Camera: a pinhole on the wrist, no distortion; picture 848 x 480 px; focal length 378.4 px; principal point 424.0 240.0 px. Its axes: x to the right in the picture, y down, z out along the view. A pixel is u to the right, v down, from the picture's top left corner.
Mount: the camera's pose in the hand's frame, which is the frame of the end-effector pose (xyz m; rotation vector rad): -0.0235 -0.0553 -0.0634 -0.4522 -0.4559 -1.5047
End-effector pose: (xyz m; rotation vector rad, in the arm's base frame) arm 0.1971 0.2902 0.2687 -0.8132 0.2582 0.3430
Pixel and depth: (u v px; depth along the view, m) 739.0 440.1 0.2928
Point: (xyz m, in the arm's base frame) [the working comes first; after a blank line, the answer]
In the camera's frame: 0.2437 0.1548 0.2928

0.3859 0.4901 0.4930
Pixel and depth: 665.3 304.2 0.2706
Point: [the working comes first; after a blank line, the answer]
In the camera's frame: 0.1726 0.0459 0.2706

0.2622 0.4545 0.4638
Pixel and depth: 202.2 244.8 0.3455
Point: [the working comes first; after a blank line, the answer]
In the camera's frame: -0.2025 0.0044 0.3455

0.0652 0.5638 0.1520
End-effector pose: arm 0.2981 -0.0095 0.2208 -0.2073 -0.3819 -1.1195
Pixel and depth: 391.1 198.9 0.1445
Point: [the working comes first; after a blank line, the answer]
In the camera's frame: -0.0126 -0.0157 0.1445

0.3039 0.0565 0.2519
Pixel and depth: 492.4 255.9 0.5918
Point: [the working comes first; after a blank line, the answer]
In the camera's frame: 0.1070 0.0249 0.5918

0.3659 0.2400 0.6744
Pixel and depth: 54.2 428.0 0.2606
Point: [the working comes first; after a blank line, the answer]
In the camera's frame: -0.2547 0.1295 0.2606

0.6072 0.0412 0.2824
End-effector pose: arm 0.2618 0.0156 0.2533 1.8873 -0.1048 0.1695
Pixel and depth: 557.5 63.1 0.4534
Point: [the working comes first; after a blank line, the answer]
In the camera's frame: 0.1600 -0.2120 0.4534

0.0466 -0.3881 0.1402
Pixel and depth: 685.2 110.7 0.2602
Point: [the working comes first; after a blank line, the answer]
In the camera's frame: 0.1796 -0.0889 0.2602

0.1786 -0.2052 0.0958
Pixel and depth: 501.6 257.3 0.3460
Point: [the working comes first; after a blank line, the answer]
In the camera's frame: 0.0710 0.0158 0.3460

0.2582 -0.2595 0.2402
